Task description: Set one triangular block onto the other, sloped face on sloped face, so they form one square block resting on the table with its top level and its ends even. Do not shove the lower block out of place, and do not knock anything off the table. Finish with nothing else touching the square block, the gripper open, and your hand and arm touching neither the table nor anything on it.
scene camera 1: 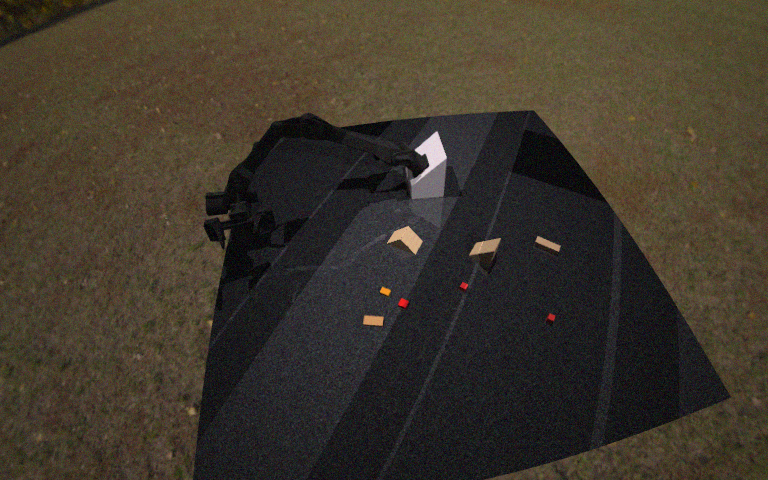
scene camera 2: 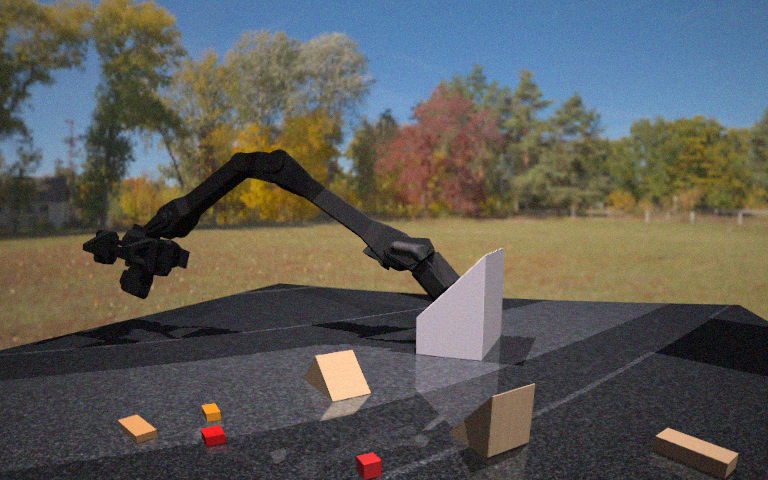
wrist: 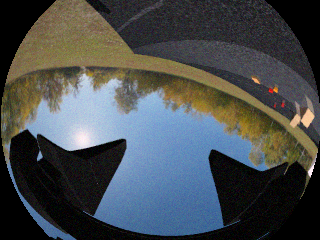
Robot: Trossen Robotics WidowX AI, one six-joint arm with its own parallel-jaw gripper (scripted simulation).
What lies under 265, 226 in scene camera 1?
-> My gripper.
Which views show my gripper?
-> Scene camera 1, scene camera 2 and the wrist view: all of them.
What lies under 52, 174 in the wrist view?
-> My gripper.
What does my gripper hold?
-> Nothing.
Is my gripper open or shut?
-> Open.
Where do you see a tan triangular block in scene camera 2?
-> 503, 422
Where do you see a tan triangular block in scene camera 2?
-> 338, 376
